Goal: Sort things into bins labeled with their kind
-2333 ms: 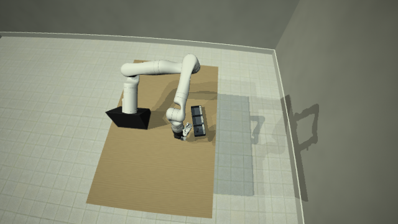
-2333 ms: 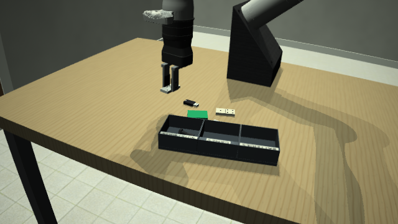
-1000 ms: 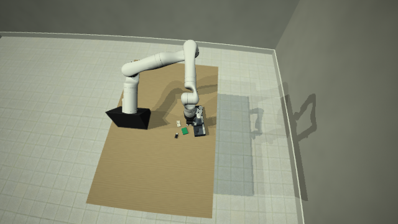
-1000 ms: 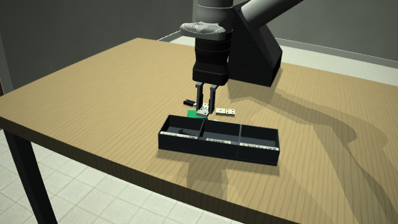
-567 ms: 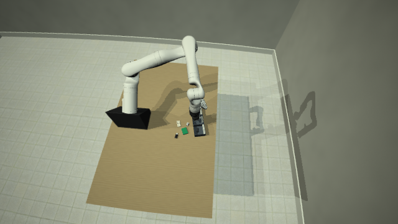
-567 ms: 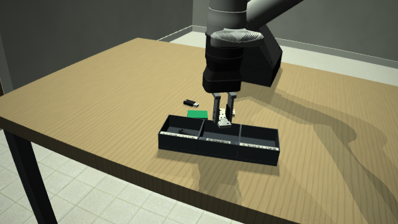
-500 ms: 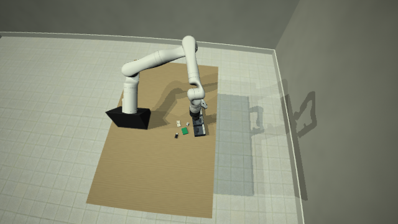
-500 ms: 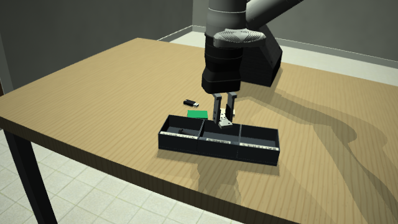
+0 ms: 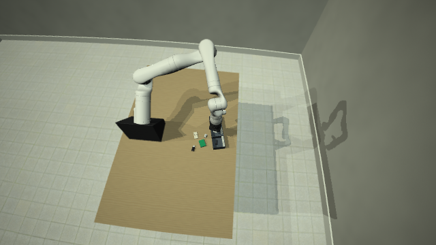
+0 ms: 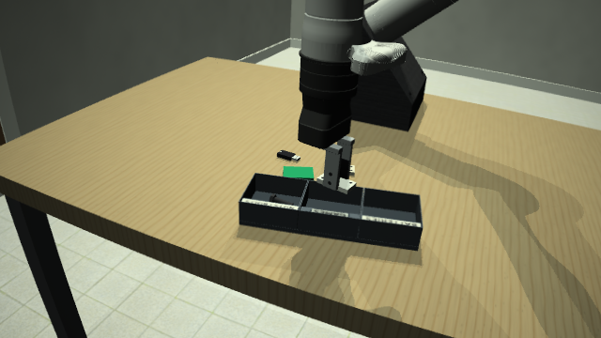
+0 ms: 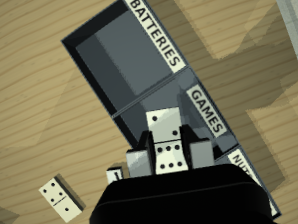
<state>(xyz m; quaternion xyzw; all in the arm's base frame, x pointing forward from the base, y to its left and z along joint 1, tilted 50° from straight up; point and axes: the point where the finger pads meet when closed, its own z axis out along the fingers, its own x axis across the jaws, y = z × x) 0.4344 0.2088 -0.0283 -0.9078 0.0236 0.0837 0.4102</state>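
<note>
The black three-part bin is 6 cm below my hand and 1 cm ahead of it. Round my hand: flat green piece: 10 cm to the right, 8 cm behind, 7 cm below; black bolt: 8 cm to the right, 6 cm below, 2 cm ahead; small white thing: 7 cm below, 7 cm behind, 4 cm to the right.
</note>
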